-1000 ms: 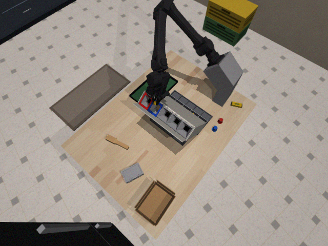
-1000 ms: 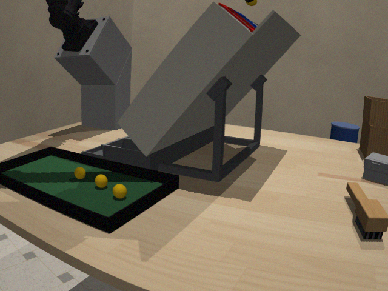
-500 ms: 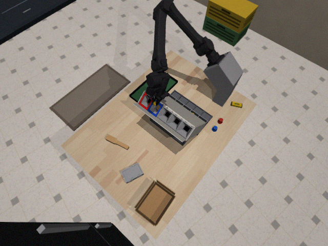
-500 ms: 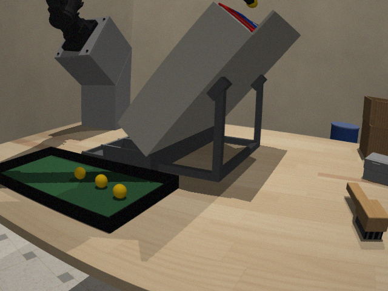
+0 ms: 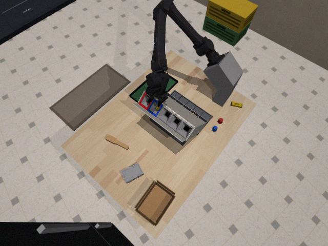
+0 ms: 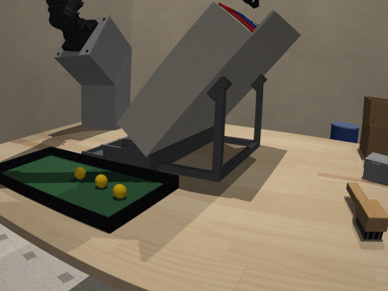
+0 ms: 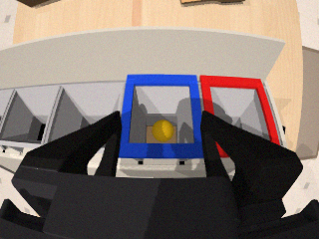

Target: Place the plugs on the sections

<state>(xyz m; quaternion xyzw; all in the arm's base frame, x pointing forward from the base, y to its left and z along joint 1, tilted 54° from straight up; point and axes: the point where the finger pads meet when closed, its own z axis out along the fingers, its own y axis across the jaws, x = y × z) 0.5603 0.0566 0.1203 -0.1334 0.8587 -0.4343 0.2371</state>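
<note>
Right now my hand is 5 cm above the blue band. From my hand the other things lie so: sloped grey cover: 17 cm below, 15 cm behind, 7 cm to the left; grey box: 35 cm below, 35 cm ahead, 11 cm to the left; green marble tray: 37 cm below, 26 cm to the right, 26 cm behind.
</note>
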